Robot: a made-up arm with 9 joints. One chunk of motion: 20 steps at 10 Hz.
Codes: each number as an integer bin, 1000 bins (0 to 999) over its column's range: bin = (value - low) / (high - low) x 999, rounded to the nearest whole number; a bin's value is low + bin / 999 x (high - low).
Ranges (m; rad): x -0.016..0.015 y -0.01..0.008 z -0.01..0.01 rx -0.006..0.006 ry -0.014..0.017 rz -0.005..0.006
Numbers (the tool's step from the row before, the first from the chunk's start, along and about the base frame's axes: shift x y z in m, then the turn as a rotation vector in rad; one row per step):
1: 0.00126 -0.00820 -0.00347 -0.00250 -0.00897 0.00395
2: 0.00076 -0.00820 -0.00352 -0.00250 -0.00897 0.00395
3: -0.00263 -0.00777 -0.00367 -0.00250 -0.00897 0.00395
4: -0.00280 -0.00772 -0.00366 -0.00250 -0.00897 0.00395
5: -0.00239 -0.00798 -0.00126 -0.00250 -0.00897 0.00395
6: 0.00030 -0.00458 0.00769 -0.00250 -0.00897 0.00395
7: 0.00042 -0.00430 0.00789 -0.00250 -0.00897 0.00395
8: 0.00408 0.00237 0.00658 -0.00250 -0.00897 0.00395
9: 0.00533 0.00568 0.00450 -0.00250 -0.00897 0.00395
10: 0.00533 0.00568 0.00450 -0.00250 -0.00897 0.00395
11: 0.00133 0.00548 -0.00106 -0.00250 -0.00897 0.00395
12: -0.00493 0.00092 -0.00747 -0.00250 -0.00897 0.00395
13: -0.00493 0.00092 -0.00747 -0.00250 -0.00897 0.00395
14: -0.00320 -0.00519 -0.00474 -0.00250 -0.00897 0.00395
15: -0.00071 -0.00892 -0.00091 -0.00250 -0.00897 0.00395
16: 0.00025 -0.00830 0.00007 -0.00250 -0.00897 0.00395
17: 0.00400 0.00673 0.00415 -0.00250 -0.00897 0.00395
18: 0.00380 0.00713 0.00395 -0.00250 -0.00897 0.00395
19: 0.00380 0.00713 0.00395 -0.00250 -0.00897 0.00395
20: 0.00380 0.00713 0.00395 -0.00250 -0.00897 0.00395
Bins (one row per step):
1: 556 100 326 291 162 813
2: 540 100 324 291 162 813
3: 431 124 316 291 162 813
4: 425 127 317 291 162 813
5: 439 112 437 291 162 813
6: 525 301 884 291 162 813
7: 529 316 894 291 162 813
8: 647 687 828 291 162 813
9: 687 870 724 291 162 813
10: 687 870 724 291 162 813
11: 558 859 447 291 162 813
12: 357 606 126 291 162 813
13: 357 606 126 291 162 813
14: 412 267 263 291 162 813
15: 493 60 454 291 162 813
16: 524 94 503 291 162 813
17: 645 929 707 291 162 813
18: 638 951 697 291 162 813
19: 638 951 697 291 162 813
20: 638 951 697 291 162 813

